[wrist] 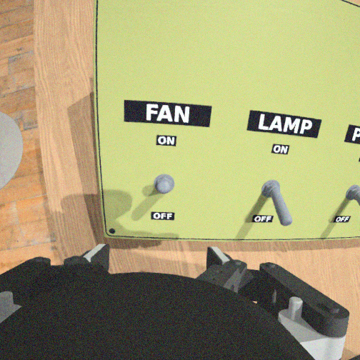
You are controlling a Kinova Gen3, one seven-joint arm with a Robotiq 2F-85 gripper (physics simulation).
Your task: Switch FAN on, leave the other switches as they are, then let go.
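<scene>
The FAN switch (164, 184) is a grey lever on the yellow-green panel (225, 60). I see it nearly end-on, its round tip standing between the ON and OFF labels and hiding most of the lever. It does not hang down over its OFF label as the LAMP lever leans. The LAMP switch (279, 202) points down, beside its OFF label. A third switch (354, 192), its label starting with P, is cut off at the right edge. My gripper (158, 258) is open and empty, its fingers wide apart below the FAN switch in the view and apart from it.
Light wood (62, 125) borders the panel on the left and below. A brick-patterned floor (20, 215) lies beyond it at the left. A grey rounded object (7, 150) is cut off at the left edge. The gripper's shadow falls across the panel's lower left part.
</scene>
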